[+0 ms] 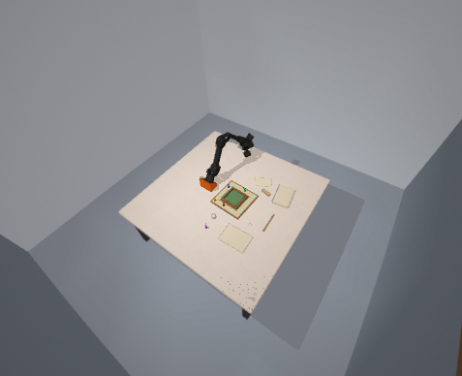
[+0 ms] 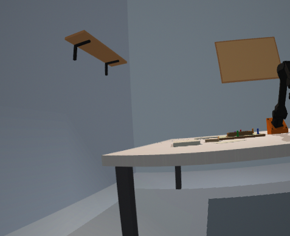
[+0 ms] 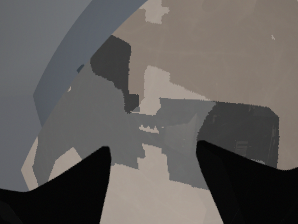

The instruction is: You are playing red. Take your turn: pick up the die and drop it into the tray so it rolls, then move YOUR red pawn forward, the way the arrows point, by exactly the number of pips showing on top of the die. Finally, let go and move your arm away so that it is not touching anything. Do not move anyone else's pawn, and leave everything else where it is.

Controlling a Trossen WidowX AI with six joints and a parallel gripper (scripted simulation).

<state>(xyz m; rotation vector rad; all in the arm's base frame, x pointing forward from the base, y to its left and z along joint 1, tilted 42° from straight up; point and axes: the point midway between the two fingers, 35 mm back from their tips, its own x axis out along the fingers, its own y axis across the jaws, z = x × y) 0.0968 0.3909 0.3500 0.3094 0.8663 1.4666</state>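
Now: the small wooden block 40 cm to the right of my gripper tip, 39 cm ahead of it and 1 cm below it. The rest, counted from my gripper tip: green pawn (47 cm to the right, 22 cm ahead, 1 cm above); blue pawn (49 cm to the right, 8 cm ahead, 1 cm above); green tray (58 cm to the right, 18 cm ahead, 1 cm below).
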